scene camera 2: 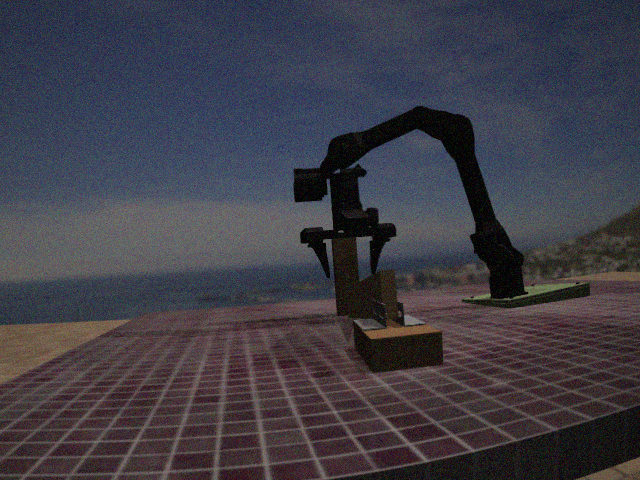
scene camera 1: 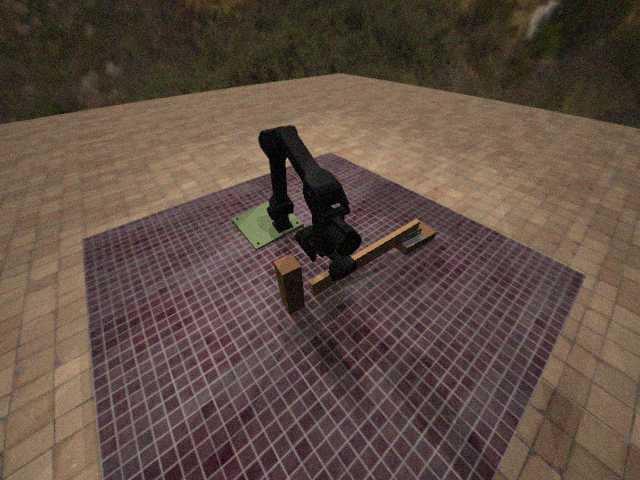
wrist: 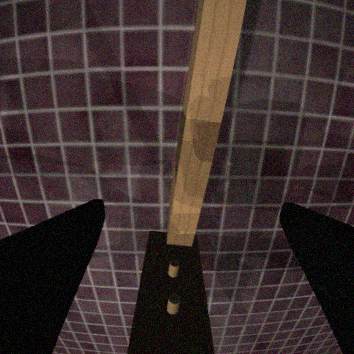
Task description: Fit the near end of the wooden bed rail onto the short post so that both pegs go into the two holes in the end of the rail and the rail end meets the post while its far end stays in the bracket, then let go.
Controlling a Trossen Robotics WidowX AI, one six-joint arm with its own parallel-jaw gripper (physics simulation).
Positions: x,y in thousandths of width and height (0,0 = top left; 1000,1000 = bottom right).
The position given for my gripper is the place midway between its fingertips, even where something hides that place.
Labels:
my gripper: scene camera 2 549,576; scene camera 1 505,564; wrist 549,592
wooden bed rail: scene camera 2 596,597; scene camera 1 605,507; wrist 609,109

